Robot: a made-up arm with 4 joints. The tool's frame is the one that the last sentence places.
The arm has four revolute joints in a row. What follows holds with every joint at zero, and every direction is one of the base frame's. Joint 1 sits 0.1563 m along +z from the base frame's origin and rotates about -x. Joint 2 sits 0.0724 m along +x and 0.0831 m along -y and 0.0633 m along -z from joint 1 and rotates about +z. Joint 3 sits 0.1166 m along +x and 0.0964 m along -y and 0.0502 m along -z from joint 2 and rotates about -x. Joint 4 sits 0.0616 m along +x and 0.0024 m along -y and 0.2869 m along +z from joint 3 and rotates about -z. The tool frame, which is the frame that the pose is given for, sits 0.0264 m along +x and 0.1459 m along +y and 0.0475 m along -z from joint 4; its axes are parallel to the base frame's.
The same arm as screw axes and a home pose.
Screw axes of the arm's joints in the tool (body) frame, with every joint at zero. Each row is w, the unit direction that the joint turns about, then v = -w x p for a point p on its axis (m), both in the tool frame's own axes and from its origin. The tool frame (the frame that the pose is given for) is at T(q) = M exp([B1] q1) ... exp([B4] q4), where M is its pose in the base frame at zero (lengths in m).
B1: w -1 0 0 v 0 0.1259 0.036
B2: w 0 0 1 v -0.0471 0.2046 0
B3: w -1 0 0 v 0 0.2394 -0.1435
B4: w 0 0 -1 v 0.1459 -0.0264 0
M: xyz 0.277 -0.036 0.2822 (m) rpy 0 0 0 (rad, as in URDF)

